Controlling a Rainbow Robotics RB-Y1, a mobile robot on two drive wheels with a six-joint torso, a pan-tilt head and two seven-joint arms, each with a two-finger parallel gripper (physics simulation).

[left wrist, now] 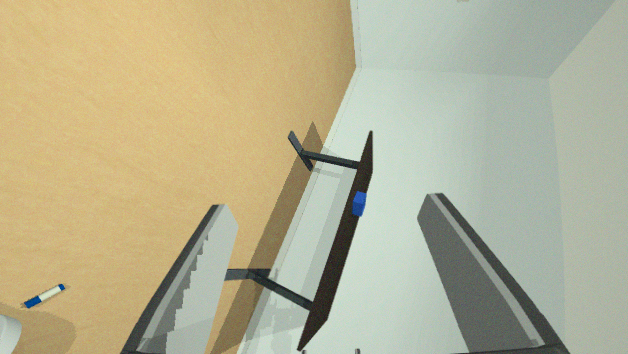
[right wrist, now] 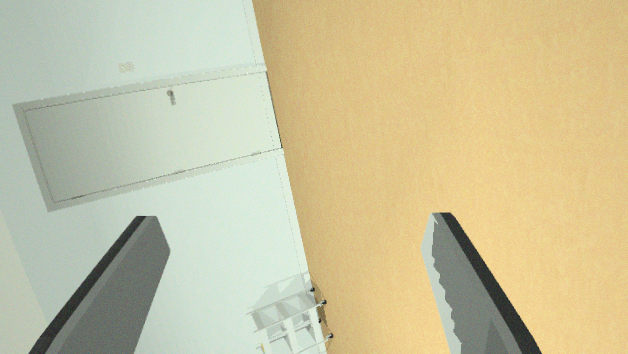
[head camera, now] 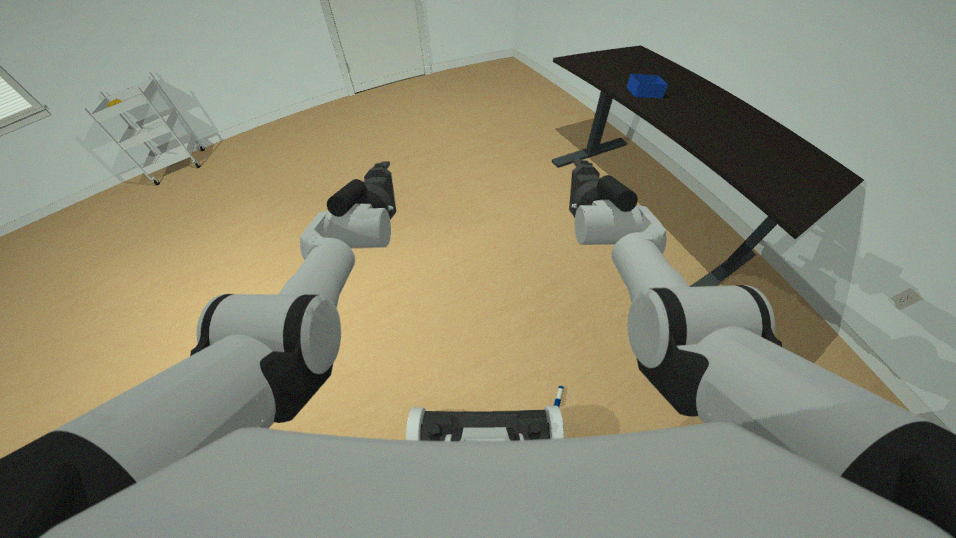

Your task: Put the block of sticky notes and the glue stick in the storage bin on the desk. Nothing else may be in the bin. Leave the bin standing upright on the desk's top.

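Places are measured from the robot's base along level axes (x ahead, y left, z up), in metres.
Pixels of known places: left gripper, fingertip midpoint: (left wrist: 325,211) (head camera: 389,185); right gripper, fingertip midpoint: (left wrist: 330,350) (right wrist: 293,232) (head camera: 575,183).
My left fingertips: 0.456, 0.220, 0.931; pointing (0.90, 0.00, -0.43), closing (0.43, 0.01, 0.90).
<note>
For each thing: its middle in the pictures, then the offset to it from my left fingertips, as dx, dy, dz. Level surfaces: height alone.
- blue storage bin, body centre: (head camera: 646,86) (left wrist: 359,204) +0.968, -1.064, -0.173
- dark desk, its level: dz -0.210
- white glue stick, body centre: (head camera: 558,396) (left wrist: 45,295) -0.300, -0.543, -0.919
The blue storage bin (head camera: 645,86) (left wrist: 359,204) stands upright on the dark desk (head camera: 735,137) (left wrist: 339,255), near its far end in the head view; its inside cannot be made out. A blue and white glue stick (head camera: 559,395) (left wrist: 45,296) lies on the floor close to my base. A small yellow thing (head camera: 114,103), perhaps the sticky notes, is on the top shelf of the white cart at the far left. My left gripper (head camera: 382,164) (left wrist: 325,211) and right gripper (head camera: 582,163) (right wrist: 295,215) are open and empty, held out over the floor, away from all of these.
The white wheeled cart (head camera: 169,159) stands by the wall at the left. A closed door (head camera: 381,43) (right wrist: 150,137) is in the far wall. The desk's legs (head camera: 599,123) reach down to dark feet on the floor at the right. A window (head camera: 13,100) shows at the left edge.
</note>
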